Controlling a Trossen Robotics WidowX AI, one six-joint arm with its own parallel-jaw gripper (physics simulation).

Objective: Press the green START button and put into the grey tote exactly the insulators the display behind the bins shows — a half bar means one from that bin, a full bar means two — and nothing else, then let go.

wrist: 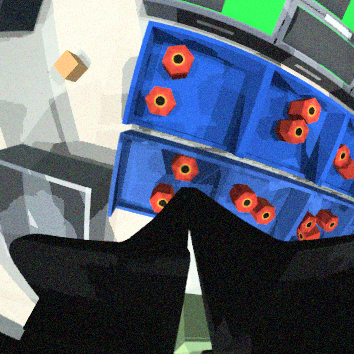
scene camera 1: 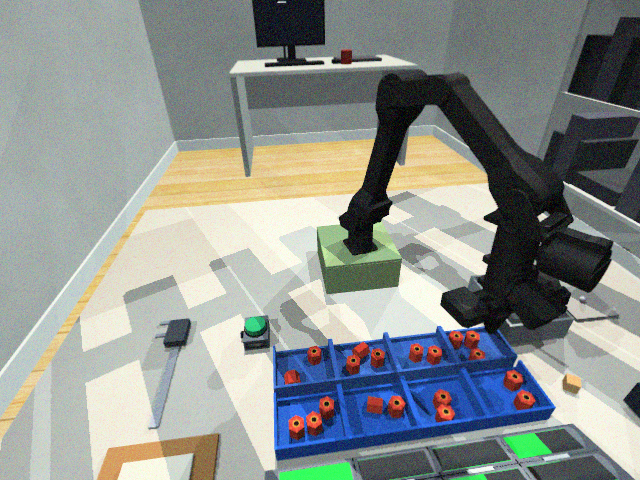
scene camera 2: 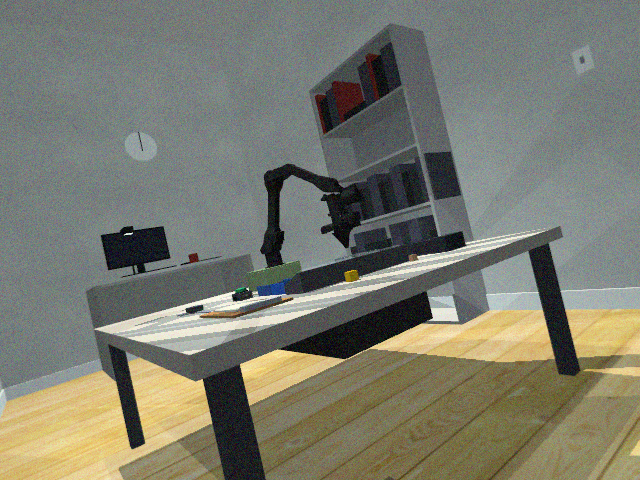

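Pixels of known places: gripper, fingertip midpoint: (wrist: 187, 194) (scene camera 1: 489, 332) (scene camera 2: 347, 247); arm's base at its link origin: (scene camera 1: 360, 245) (scene camera 2: 275, 266).
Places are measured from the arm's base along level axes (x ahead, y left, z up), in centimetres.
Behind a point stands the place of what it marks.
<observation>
My gripper (scene camera 1: 491, 326) @[x 32.5, y 9.2, z 0.7 cm] (scene camera 2: 346, 245) @[x 32.5, y 9.2, z 0.7 cm] (wrist: 187, 194) @[x 32.5, y 9.2, z 0.7 cm] is shut and empty, pointing down above the end compartment of the blue bins (scene camera 1: 361, 443) (wrist: 125, 200) beside the tote. That compartment holds red hexagonal insulators (scene camera 1: 455, 338) (wrist: 185, 167); three show in scene camera 1, and the fingers hide part of it in the wrist view. Other compartments hold two or three each. The grey tote (scene camera 1: 540, 331) @[x 31.9, y 23.7, z -5.5 cm] (wrist: 70, 167) @[x 31.2, y 20.6, z -5.8 cm] stands beside the bins, its inside mostly hidden. The green START button (scene camera 1: 254, 325) @[x 12.2, y -28.1, z -4.4 cm] (scene camera 2: 240, 290) @[x 13.2, y -29.2, z -5.0 cm] is left of the bins. The display (scene camera 1: 395, 466) (scene camera 2: 330, 273) shows green bars, partly cut off in scene camera 1.
A green base block (scene camera 1: 361, 277) @[x 6.3, y -2.3, z -4.3 cm] (scene camera 2: 273, 273) @[x 5.5, y -6.6, z -2.6 cm] carries the arm. A tan cube (scene camera 1: 571, 383) @[x 41.7, y 20.2, z -6.4 cm] (scene camera 2: 412, 257) (wrist: 70, 65) @[x 41.2, y 20.5, z -6.4 cm] lies beyond the tote end. A caliper-like tool (scene camera 1: 168, 377) @[x 15.8, y -45.0, z -8.0 cm] and a brown board (scene camera 1: 207, 454) @[x 31.9, y -38.9, z -7.8 cm] (scene camera 2: 222, 313) @[x 38.2, y -53.7, z -7.8 cm] lie at the left. A yellow cube (scene camera 2: 351, 275) @[x 56.5, y -22.2, z -6.7 cm] stands before the display.
</observation>
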